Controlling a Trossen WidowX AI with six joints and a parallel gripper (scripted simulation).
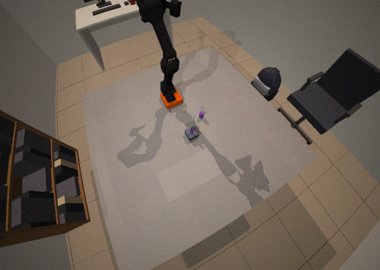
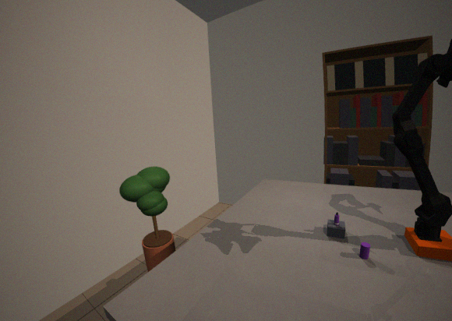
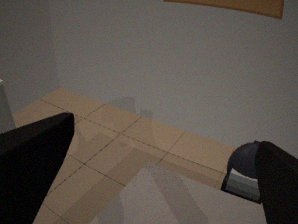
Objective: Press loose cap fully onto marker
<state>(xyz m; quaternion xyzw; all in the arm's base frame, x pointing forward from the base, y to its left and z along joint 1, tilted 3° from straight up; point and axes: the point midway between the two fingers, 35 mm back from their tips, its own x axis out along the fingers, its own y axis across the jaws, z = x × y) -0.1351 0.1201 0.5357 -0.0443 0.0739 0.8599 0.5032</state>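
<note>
Now: the purple cap 34 cm ahead of my gripper tip, 1 cm to the right of it and 55 cm below it. Round my gripper tip: grey holder block: 44 cm ahead, 13 cm to the right, 56 cm below.
</note>
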